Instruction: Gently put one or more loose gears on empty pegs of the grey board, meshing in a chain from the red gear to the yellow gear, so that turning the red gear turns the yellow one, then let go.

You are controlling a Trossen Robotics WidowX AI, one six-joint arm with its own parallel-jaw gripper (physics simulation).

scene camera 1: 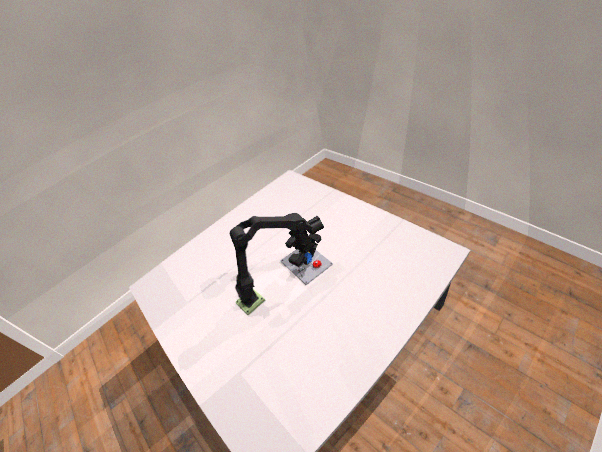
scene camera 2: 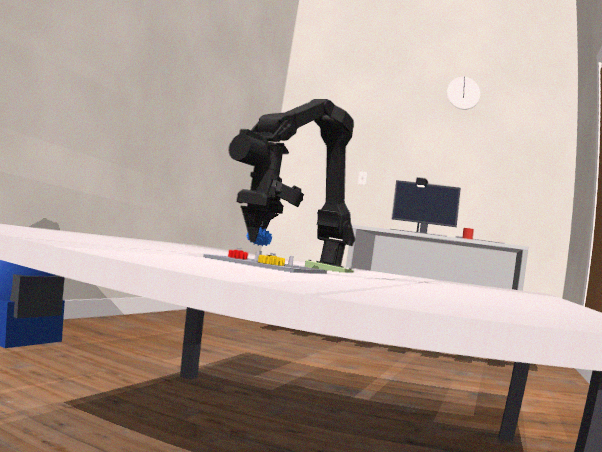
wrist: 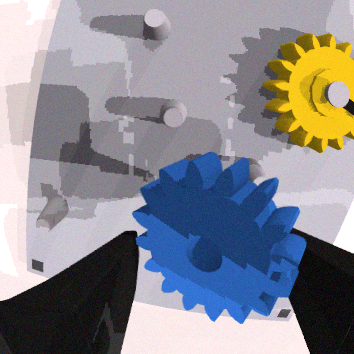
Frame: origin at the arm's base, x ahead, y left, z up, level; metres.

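Where they show: gripper, fingertip midpoint: (scene camera 1: 308, 260) (scene camera 2: 255, 242) (wrist: 207, 240); arm's base, link origin: (scene camera 1: 249, 299) (scene camera 2: 330, 265).
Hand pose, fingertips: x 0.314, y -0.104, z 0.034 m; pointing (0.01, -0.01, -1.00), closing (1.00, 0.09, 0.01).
Each offset is from my fingertips to the top centre of the thing. Level surfaces: height alone.
My gripper (scene camera 1: 306, 257) (scene camera 2: 258, 237) (wrist: 207, 240) is shut on the blue gear @(dx +0.001, dy +0.007, dz +0.034 m) (scene camera 1: 308, 258) (scene camera 2: 261, 236) (wrist: 200, 220), holding it tilted and clear above the grey board @(dx +0.005, dy +0.032, dz -0.016 m) (scene camera 1: 307, 276) (scene camera 2: 300, 269) (wrist: 300, 187). The red gear @(dx +0.020, dy -0.028, dz -0.022 m) (scene camera 1: 317, 263) (scene camera 2: 238, 254) sits on the board; it does not show in the wrist view. The yellow gear @(dx +0.050, dy +0.057, dz -0.021 m) (scene camera 2: 271, 260) (wrist: 302, 95) sits on a peg at the upper right of the wrist view. Bare pegs @(dx -0.025, dy +0.077, dz -0.018 m) (wrist: 155, 21) @(dx -0.015, dy +0.040, dz -0.018 m) (wrist: 173, 115) @(dx -0.070, dy -0.010, dz -0.018 m) (wrist: 52, 211) stand left of it. Another peg @(dx +0.022, dy +0.016, dz -0.018 m) (wrist: 256, 169) is partly hidden behind the blue gear.
The arm's green base plate (scene camera 1: 257, 301) (scene camera 2: 325, 267) is on the white table @(dz -0.048 m) (scene camera 1: 320, 340) (scene camera 2: 400, 310), near the board. Beyond the table, a grey desk (scene camera 2: 450, 260) carries a monitor (scene camera 2: 426, 202) and a red cup (scene camera 2: 468, 233).
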